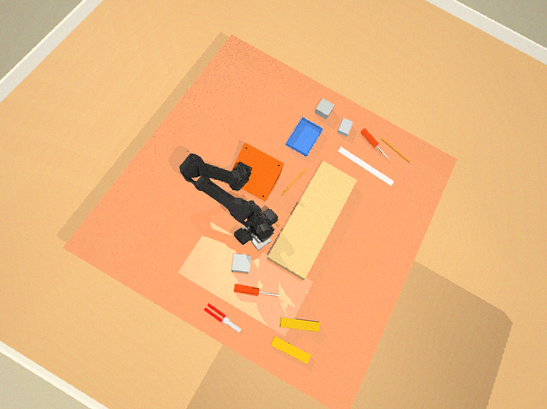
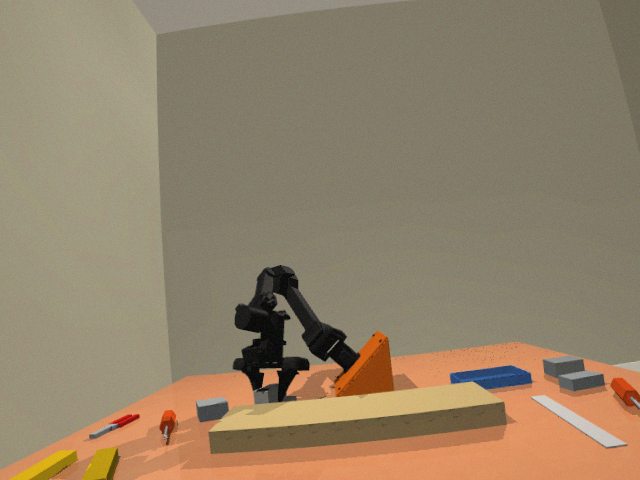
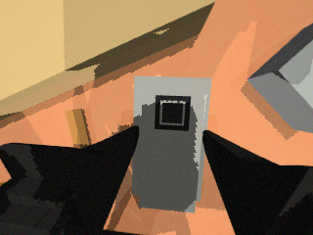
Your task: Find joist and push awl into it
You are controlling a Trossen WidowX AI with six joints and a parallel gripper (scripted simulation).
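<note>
Now: gripper tip 1 cm past the awl, 11 cm to the right of it and 2 cm above it. Round my gripper tip: grey stud finder 1 cm ahead, 2 cm above; then blue tray 3 cm behind, 54 cm to the left, 1 cm below; then square indicator 2 cm ahead, 1 cm to the right, 3 cm above.
</note>
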